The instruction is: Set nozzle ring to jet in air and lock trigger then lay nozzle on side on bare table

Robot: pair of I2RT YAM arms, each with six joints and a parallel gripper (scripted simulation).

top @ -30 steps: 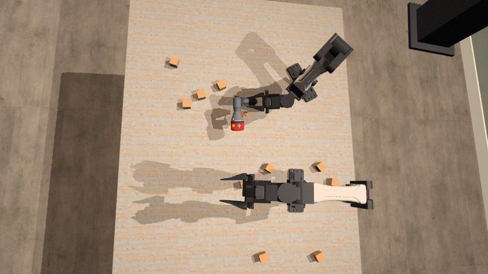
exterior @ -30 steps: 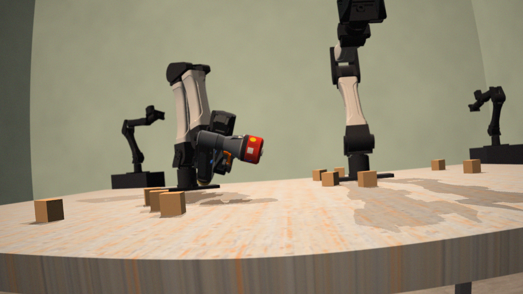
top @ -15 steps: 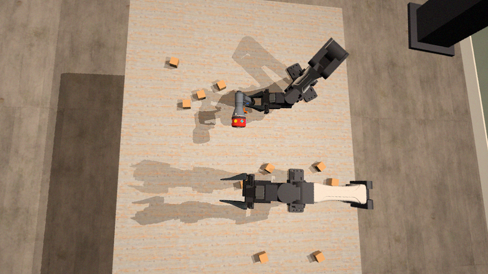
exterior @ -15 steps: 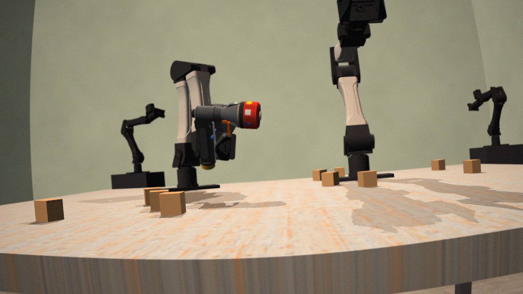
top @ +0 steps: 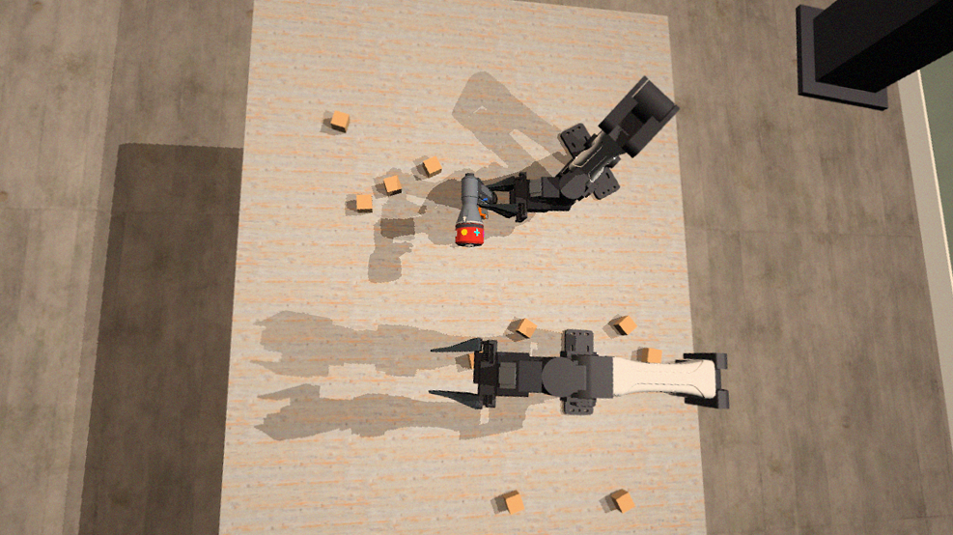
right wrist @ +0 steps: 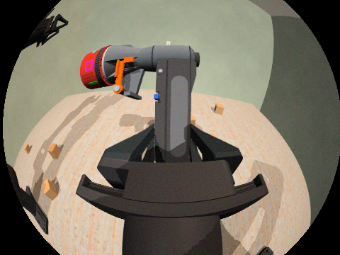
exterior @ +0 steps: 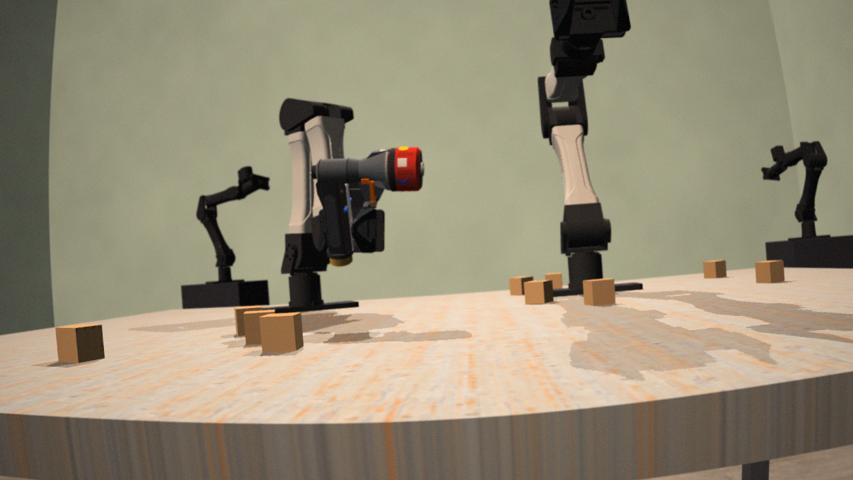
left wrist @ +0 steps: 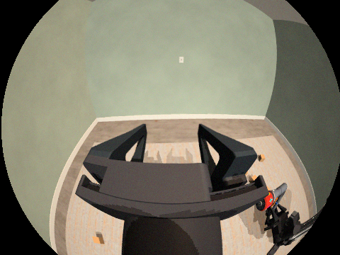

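Observation:
My right gripper is now 30 mm short of the red spray ring, 110 mm to the right of it and 70 mm below it. Also, from my right hand: pale trigger 10 mm ahead, 20 mm to the left, 10 mm above.
Right now the red spray ring is 60 mm behind my left hand, 270 mm to the right of it and 200 mm below it. The rest, counted from my left hand: pale trigger: 80 mm behind, 360 mm to the right, 260 mm below.

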